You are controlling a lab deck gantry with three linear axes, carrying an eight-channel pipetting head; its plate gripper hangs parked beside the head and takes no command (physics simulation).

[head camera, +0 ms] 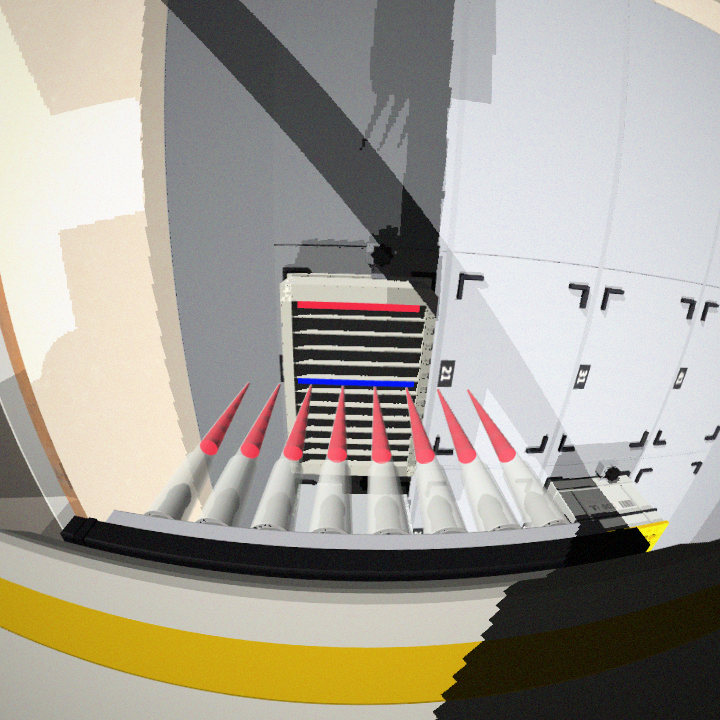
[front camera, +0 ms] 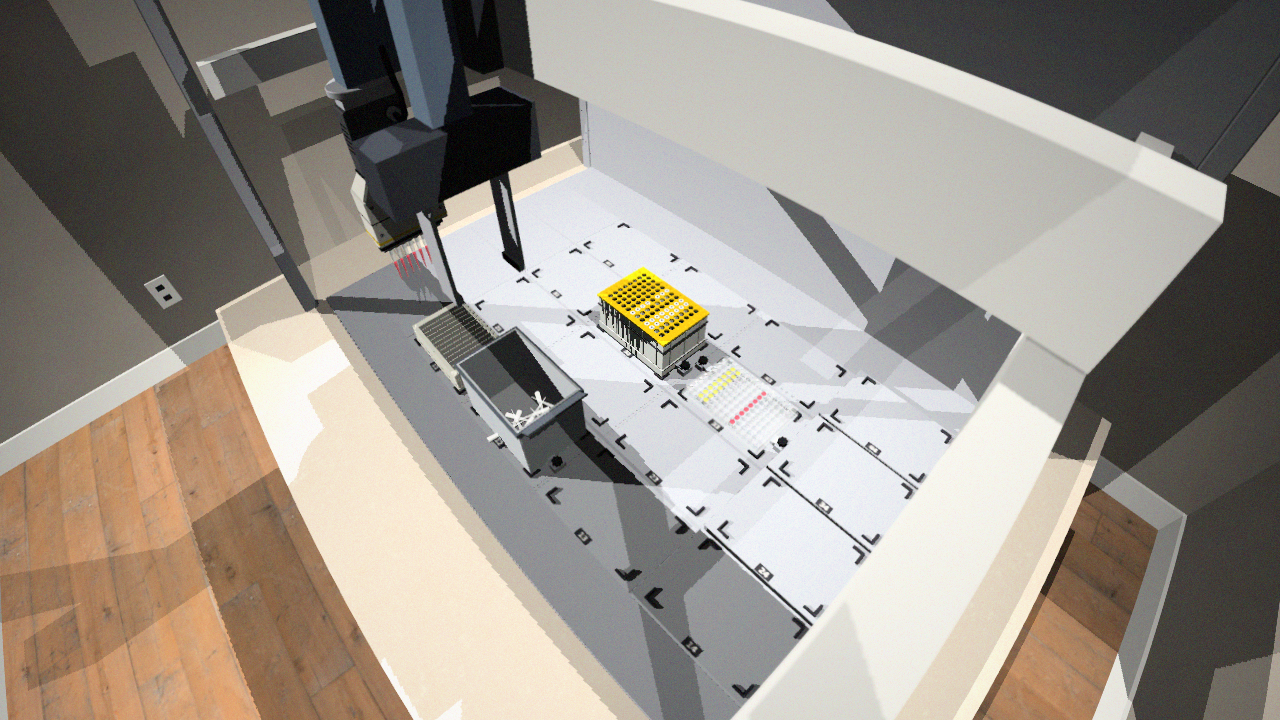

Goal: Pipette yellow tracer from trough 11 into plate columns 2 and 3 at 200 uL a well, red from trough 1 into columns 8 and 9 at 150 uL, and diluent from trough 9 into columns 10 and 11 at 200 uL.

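Note:
The pipetting head (front camera: 386,219) hangs at the back left, above deck level. Its eight tips (front camera: 411,257) (head camera: 359,429) hold red liquid in their lower ends. The trough block (front camera: 436,354) (head camera: 287,349) lies below; the head view shows a red strip (head camera: 359,306) at its far end and a blue strip (head camera: 355,382) near its middle. Yellow in trough 11 cannot be made out. The clear plate (front camera: 762,431) has two adjacent yellow columns (front camera: 718,385) and one red column (front camera: 748,407). The parked plate gripper (front camera: 487,283) has its two fingers apart, with nothing between them.
A grey waste bin (front camera: 524,447) with loose white tips (front camera: 529,411) stands beside the trough block. A yellow-topped tip rack (front camera: 653,304) (head camera: 654,533) stands between the gripper side and the plate. A thick pale beam (front camera: 859,116) crosses the upper right. Black knobs (front camera: 684,365) sit by the rack.

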